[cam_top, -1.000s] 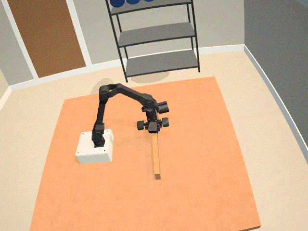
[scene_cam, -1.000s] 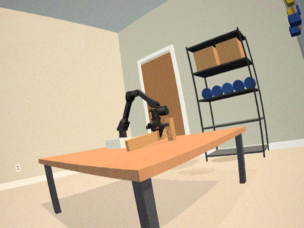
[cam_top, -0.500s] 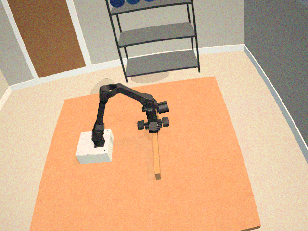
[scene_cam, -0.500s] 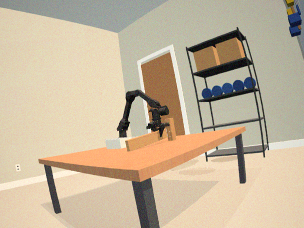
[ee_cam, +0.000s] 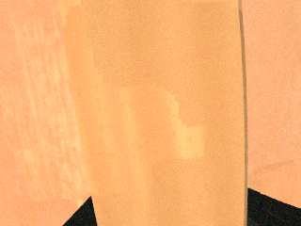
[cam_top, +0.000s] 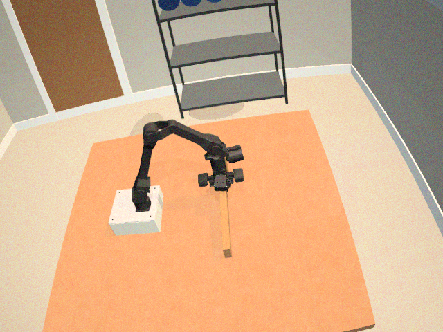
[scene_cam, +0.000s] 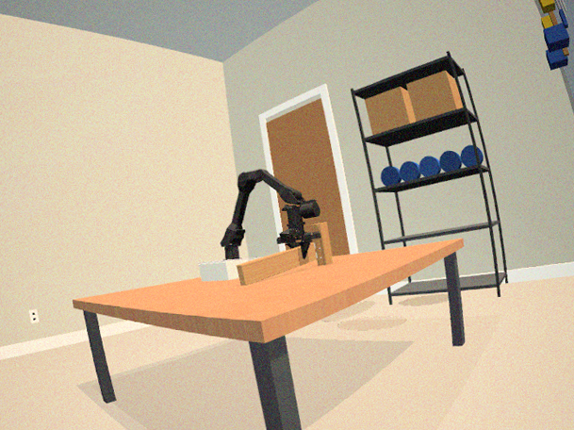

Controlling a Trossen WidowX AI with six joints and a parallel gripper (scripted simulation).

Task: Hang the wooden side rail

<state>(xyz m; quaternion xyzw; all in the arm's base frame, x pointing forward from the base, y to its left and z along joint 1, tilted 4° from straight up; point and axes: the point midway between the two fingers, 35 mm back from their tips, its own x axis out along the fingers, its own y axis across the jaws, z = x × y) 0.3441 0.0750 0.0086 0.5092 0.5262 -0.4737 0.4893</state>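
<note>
The wooden headboard post lies 150 mm to the left of my gripper tip and 40 mm above it.
</note>
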